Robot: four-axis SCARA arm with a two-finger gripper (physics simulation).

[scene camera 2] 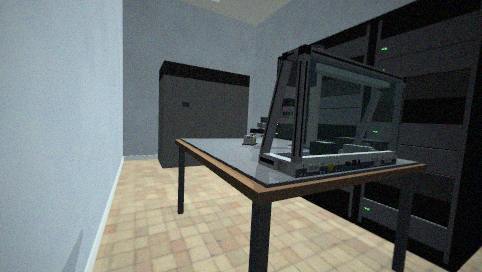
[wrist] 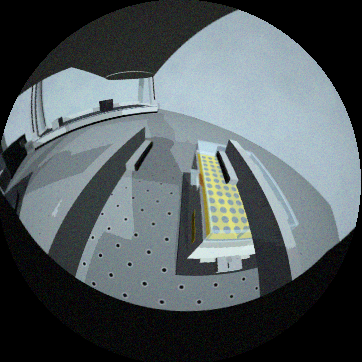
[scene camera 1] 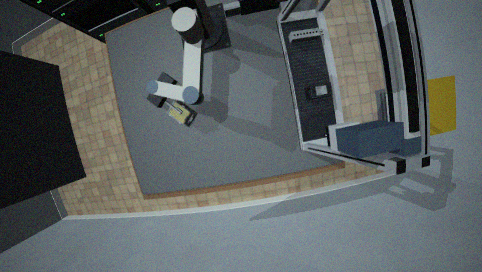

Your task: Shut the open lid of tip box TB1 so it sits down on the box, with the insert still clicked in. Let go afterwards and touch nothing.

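Frame: origin at the arm's base, x ahead, y left, z up, level; millimetres.
Seen in the pictures: gripper, fingertip midpoint: [scene camera 2: 255, 135] [wrist: 185, 139] [scene camera 1: 185, 106]; arm's base, origin of the base link: [scene camera 1: 204, 31].
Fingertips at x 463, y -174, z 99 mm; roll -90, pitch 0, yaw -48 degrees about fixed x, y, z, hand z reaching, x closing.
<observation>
Offsets run from my fingertips to a thing's top centre. "pt": to the spot under its first point. Level surfaces: height alone.
Tip box TB1 @(22 mm ahead, 60 mm right, 9 mm down) [scene camera 1: 179, 114] [scene camera 2: 249, 140] stands on the table in a dark holder @(pt 46 mm back, 64 mm right, 78 mm down) [wrist: 186, 250]. In the wrist view its yellow insert with round holes @(22 mm ahead, 60 mm right, 11 mm down) [wrist: 220, 200] sits in the top of the box, beside the right finger. Whether it is clicked in cannot be told. The open lid @(pt 24 mm ahead, 97 mm right, 9 mm down) [wrist: 274, 191] shows as a pale, clear edge beyond the right finger, apart from the insert; its full shape is hidden. My gripper [wrist: 185, 139] is shut with nothing between its fingers, which keep a gap even so. The right fingertip overlaps the insert in view; contact cannot be told.
The arm [scene camera 1: 170, 91] reaches over the table beside the box. A framed enclosure with clear panels [scene camera 2: 300, 100] stands on the table, with a dark deck @(37 mm down) [scene camera 1: 305, 65] carrying a small dark block with a white top @(pt 67 mm ahead, 743 mm left, 35 mm up) [scene camera 1: 320, 90]. A blue block @(pt 259 mm ahead, 668 mm left, 402 mm up) [scene camera 1: 367, 138] is at its corner.
</observation>
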